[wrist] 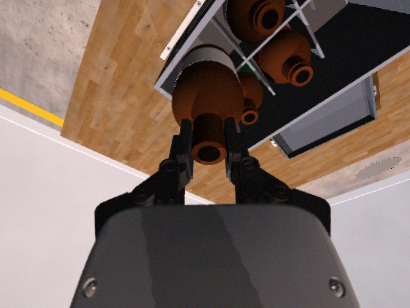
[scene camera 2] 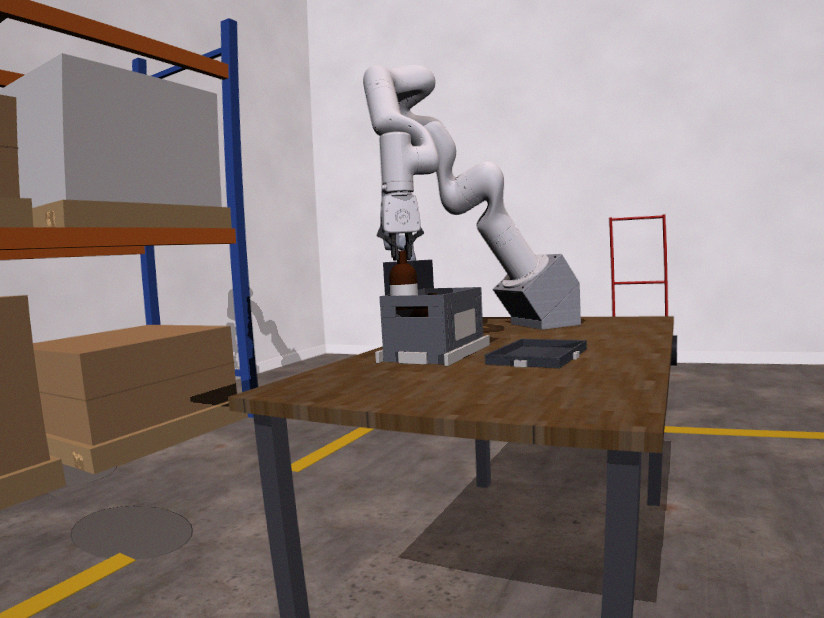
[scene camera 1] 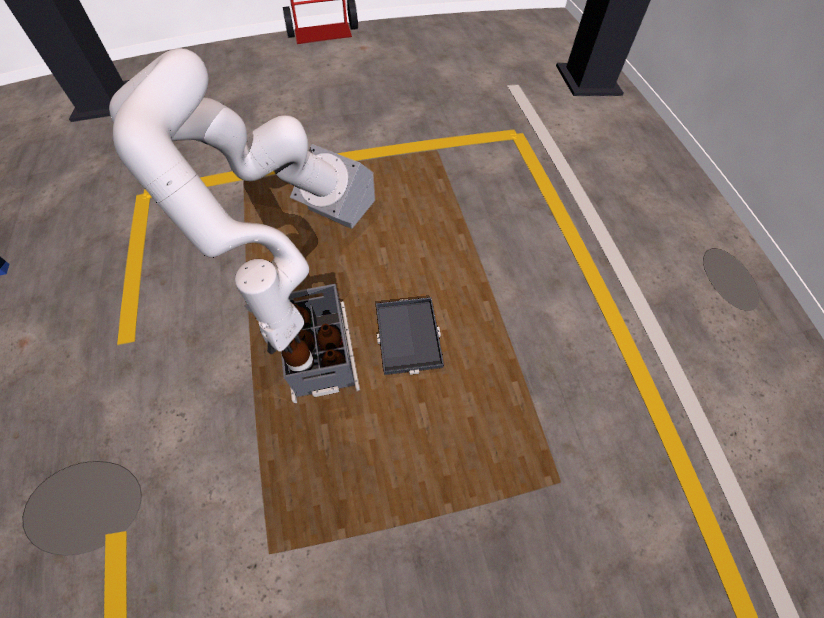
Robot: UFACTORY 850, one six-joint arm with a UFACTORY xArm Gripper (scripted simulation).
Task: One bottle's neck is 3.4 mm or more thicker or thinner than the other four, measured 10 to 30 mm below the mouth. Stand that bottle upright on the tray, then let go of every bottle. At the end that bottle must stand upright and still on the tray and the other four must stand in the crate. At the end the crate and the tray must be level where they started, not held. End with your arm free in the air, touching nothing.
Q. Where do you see a dark grey tray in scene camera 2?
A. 559,352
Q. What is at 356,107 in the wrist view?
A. A dark grey tray.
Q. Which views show the dark grey tray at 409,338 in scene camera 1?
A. The wrist view, scene camera 2 and scene camera 1: all of them.
